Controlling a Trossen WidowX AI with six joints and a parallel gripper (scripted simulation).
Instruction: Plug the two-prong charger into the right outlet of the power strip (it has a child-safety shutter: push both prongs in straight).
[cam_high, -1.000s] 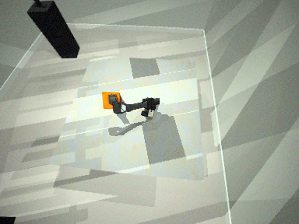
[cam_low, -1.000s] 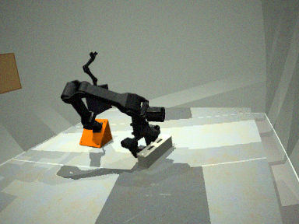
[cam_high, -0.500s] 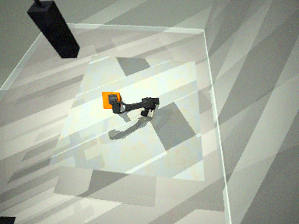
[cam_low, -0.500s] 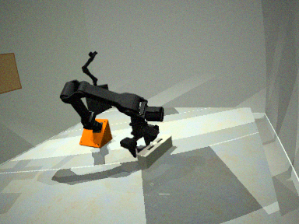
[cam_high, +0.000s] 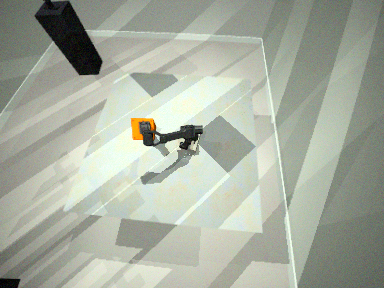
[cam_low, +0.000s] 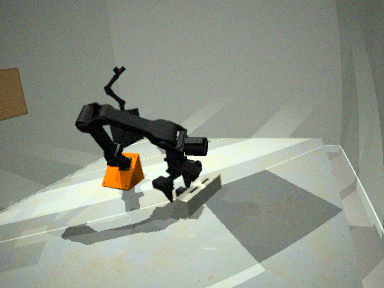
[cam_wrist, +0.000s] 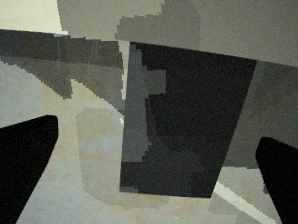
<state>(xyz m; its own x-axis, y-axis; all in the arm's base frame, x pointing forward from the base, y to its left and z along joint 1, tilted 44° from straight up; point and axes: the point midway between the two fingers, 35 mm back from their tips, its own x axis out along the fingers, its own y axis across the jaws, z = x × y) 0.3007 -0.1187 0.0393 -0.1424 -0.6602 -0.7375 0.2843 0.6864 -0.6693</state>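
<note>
My gripper tip is 4 cm short of the two-prong charger, 1 cm to the left of it and 1 cm below it.
</note>
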